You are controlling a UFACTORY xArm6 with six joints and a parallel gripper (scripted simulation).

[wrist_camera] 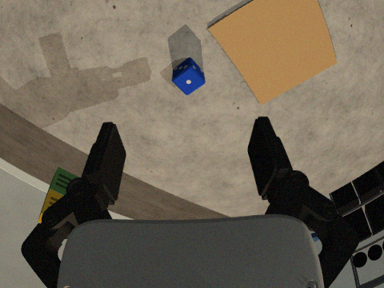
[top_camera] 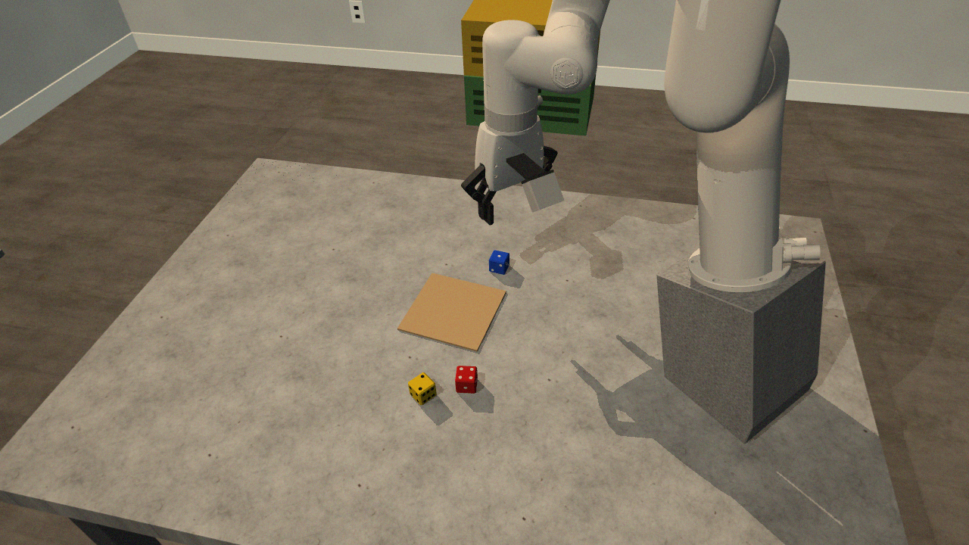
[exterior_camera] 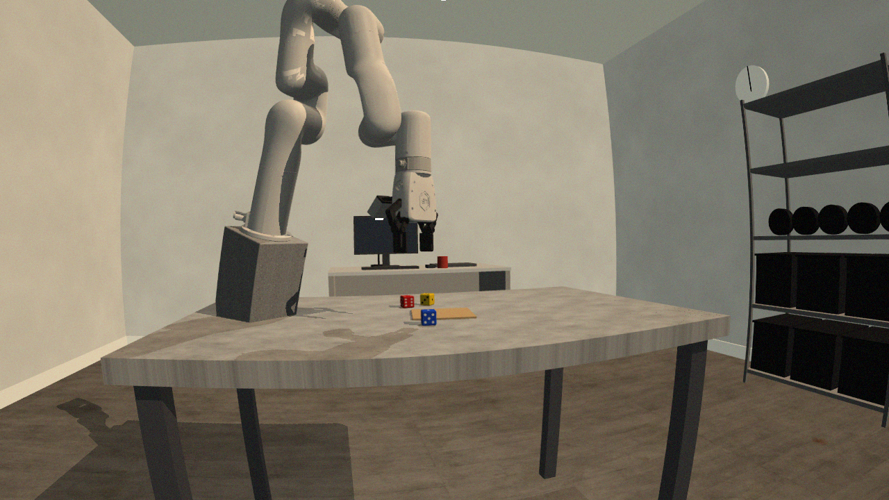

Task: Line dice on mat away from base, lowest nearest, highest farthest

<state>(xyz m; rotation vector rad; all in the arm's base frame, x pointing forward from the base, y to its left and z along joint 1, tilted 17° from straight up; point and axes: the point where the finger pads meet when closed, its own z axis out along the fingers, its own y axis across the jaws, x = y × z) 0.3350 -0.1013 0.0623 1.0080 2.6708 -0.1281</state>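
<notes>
The blue die lies 14 cm below my hand, 2 cm to the right of it and 2 cm ahead of it. Round my hand: red die: 25 cm to the left, 14 cm below, 1 cm ahead; then yellow die: 28 cm to the left, 14 cm below, 7 cm ahead; then mat: 16 cm below, 10 cm to the left, 8 cm ahead.
</notes>
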